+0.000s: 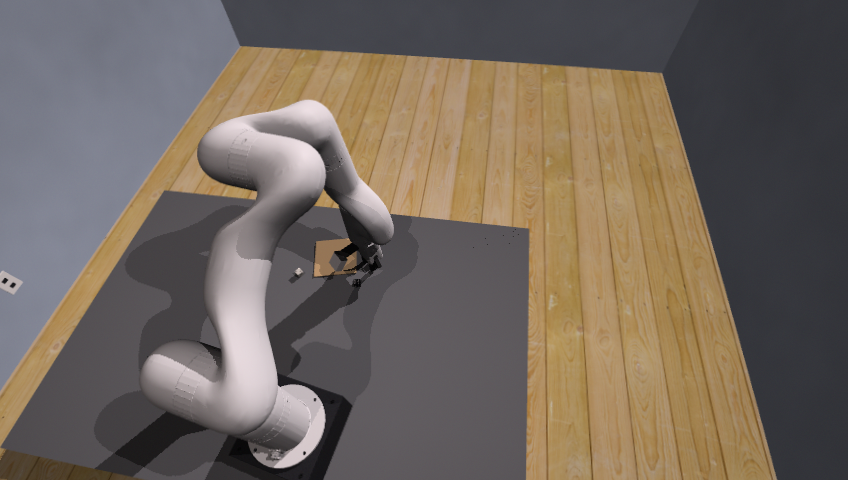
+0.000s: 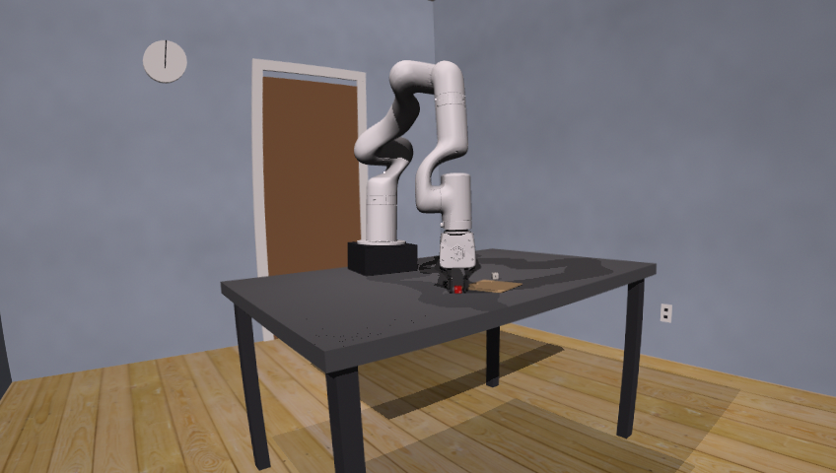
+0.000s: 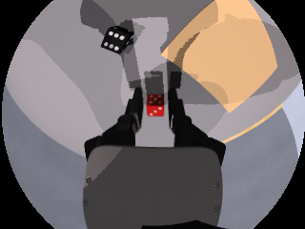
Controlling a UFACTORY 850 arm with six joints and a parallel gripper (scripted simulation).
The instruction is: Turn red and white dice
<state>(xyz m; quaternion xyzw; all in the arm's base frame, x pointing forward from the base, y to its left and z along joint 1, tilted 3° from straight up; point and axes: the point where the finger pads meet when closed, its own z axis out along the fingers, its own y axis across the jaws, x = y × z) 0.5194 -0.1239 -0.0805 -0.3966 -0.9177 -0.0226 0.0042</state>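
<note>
The red die lies 1 cm below my hand. Round my hand: tan mat (12 cm to the left, 3 cm ahead, 2 cm below); white die (23 cm to the left, 5 cm behind, 1 cm below); black die (8 cm behind, 3 cm to the left, 1 cm below).
</note>
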